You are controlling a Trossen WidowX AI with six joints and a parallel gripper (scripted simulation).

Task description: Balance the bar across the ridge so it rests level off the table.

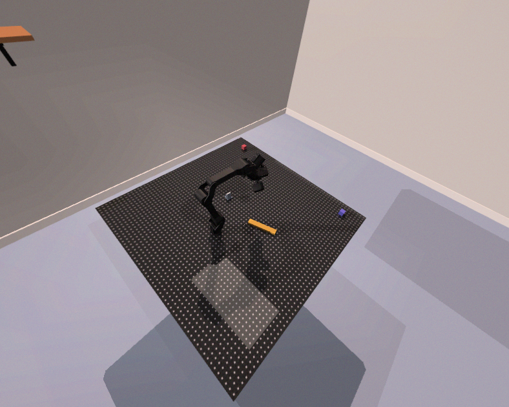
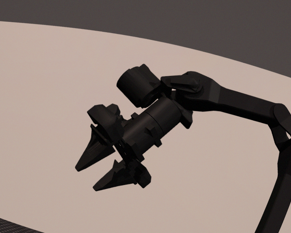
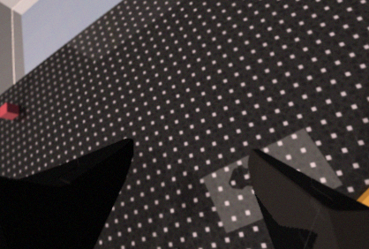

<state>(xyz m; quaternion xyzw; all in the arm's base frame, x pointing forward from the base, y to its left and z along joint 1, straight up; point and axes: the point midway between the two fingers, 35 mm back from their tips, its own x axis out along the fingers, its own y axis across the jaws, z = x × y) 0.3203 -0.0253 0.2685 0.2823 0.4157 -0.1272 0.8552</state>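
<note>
My gripper tip is now 230 mm above the orange bar, 160 mm to the left of it and 110 mm past it. Also, from my gripper tip: small red cube: 520 mm to the left, 400 mm ahead, 230 mm below; small purple cube: 480 mm to the right, 400 mm ahead, 230 mm below.
</note>
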